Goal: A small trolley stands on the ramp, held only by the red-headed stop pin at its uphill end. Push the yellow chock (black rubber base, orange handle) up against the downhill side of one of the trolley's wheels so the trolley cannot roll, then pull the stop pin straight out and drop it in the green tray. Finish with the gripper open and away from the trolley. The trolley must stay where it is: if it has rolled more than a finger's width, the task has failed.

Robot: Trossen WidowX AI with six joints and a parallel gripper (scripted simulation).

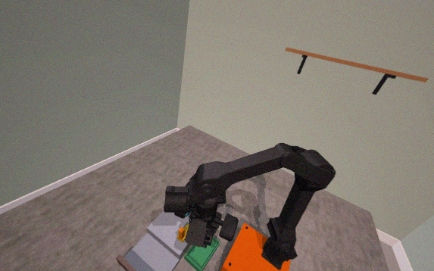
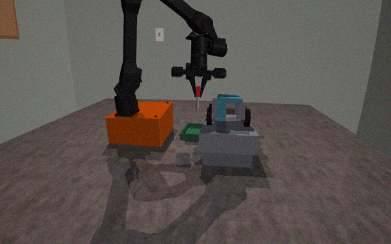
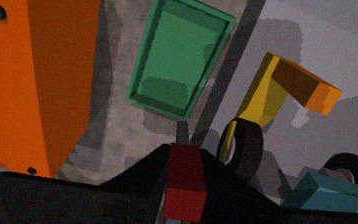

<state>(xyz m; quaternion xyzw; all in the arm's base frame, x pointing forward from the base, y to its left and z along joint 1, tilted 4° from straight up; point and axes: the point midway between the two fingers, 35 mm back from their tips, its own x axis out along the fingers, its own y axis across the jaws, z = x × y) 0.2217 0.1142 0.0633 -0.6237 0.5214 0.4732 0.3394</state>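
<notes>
My gripper tip is now right at the red-headed stop pin. Round my gripper tip: trolley 110 mm ahead, 70 mm to the right, 20 mm below; green tray 140 mm below, 20 mm behind; yellow chock 60 mm ahead, 50 mm below, 30 mm to the left.
</notes>
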